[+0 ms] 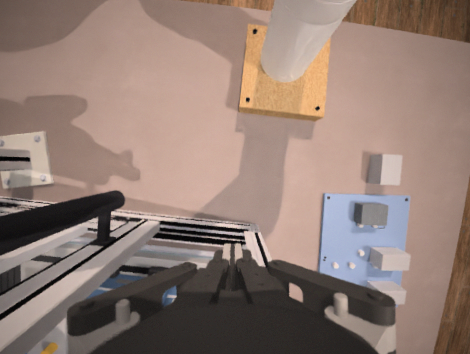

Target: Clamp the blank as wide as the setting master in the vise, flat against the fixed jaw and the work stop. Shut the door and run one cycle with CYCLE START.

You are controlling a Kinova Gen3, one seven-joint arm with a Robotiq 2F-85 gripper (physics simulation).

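Seen in the pictures: gripper, fingertip midpoint: (232, 255); arm's base at its link origin: (284, 58).
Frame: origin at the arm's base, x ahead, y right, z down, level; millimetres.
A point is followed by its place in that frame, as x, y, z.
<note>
My gripper (232, 255) {287, 47, -225} is shut and empty, over the near right part of the machine enclosure (253, 242) {332, 5, -71}. A long black handle (60, 219) {293, 210, -202} stands on the pale door frame at the left. Blue parts (112, 286) {439, 214, -83} show inside the enclosure, partly hidden by bars and the gripper; the vise jaws and the work stop cannot be made out. To the right, a blue board (340, 230) {311, -192, 24} carries a dark grey block (371, 214) {262, -233, -1} and two light blocks (389, 259) {344, -284, -12} (387, 292) {413, -298, -12}. Another light block (385, 169) {169, -238, -4} lies just off the board's far edge. CYCLE START cannot be made out.
The robot's pale cylindrical base (295, 50) {39, 2, -95} stands on a yellow wooden plate (282, 102) {83, -11, -6} at the top. A cream plate (41, 160) {277, 454, 24} with screws and a dark slot lies at the left edge. Small white pegs (351, 265) {380, -229, 16} stand on the blue board. Wooden floor shows beyond the mat.
</note>
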